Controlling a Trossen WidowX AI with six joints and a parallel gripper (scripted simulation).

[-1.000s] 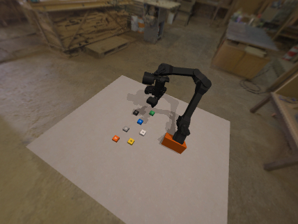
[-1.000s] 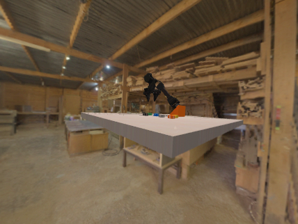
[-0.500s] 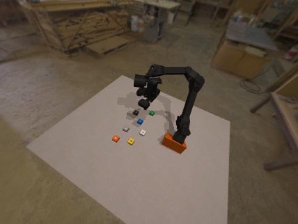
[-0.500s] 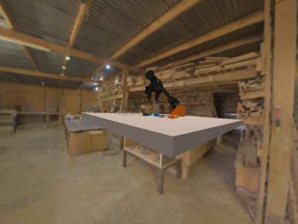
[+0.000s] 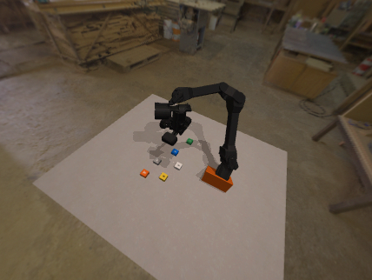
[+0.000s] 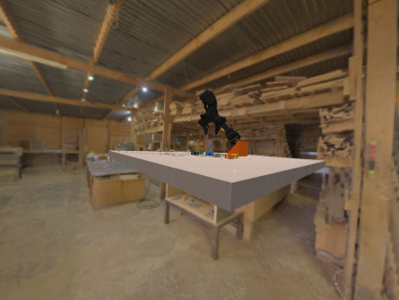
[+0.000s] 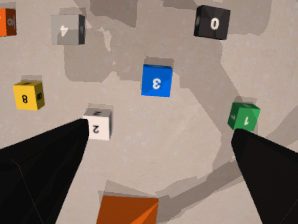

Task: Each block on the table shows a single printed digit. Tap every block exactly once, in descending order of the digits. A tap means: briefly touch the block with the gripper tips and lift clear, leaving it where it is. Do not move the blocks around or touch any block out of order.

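Now: the orange block 4 cm ahead of my gripper tip, 20 cm to the left of it and 12 cm below it. Round my gripper tip: white block: 7 cm behind, 6 cm to the left, 12 cm below; black block: 8 cm ahead, 5 cm to the right, 12 cm below; blue block: 12 cm below.
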